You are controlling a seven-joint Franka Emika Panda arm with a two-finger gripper.
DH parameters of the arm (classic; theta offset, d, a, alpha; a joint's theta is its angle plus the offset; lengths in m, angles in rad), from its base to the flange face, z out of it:
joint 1: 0 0.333 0 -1.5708
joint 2: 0 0 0 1.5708
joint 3: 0 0.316 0.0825 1.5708
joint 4: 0 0 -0.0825 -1.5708
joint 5: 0 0.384 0 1.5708
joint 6: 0 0 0.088 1.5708
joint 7: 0 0.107 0 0
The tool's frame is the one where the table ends.
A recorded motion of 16 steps. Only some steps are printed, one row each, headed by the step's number.
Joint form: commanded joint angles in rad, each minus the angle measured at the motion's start. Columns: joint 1, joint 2, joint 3, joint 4, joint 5, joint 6, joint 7.
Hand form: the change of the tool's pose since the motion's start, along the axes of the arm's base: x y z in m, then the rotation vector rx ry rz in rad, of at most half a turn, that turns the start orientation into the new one. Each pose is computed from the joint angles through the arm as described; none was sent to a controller.
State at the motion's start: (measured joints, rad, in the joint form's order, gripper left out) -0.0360 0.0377 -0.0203 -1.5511 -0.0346 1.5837 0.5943
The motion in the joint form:
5: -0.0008 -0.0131 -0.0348 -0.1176 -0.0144 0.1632 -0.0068
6: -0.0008 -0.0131 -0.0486 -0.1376 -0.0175 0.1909 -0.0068
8: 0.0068 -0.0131 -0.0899 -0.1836 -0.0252 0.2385 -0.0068
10: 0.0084 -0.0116 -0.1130 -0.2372 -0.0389 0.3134 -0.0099
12: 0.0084 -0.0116 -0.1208 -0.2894 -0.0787 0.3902 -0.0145
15: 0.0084 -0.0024 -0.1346 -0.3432 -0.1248 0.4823 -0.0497
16: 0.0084 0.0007 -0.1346 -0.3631 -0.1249 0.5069 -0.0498
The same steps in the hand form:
5: 0.0061 -0.0215 -0.0340 -0.0189 -0.0571 -0.0209
6: 0.0067 -0.0296 -0.0411 -0.0231 -0.0643 -0.0329
8: 0.0051 -0.0491 -0.0589 -0.0324 -0.0647 -0.0624
10: 0.0055 -0.0621 -0.0787 -0.0482 -0.0823 -0.0727
12: 0.0056 -0.0686 -0.0965 -0.0874 -0.1015 -0.0571
15: 0.0068 -0.0779 -0.1187 -0.1337 -0.1205 -0.0077
16: 0.0066 -0.0773 -0.1278 -0.1329 -0.1221 -0.0040

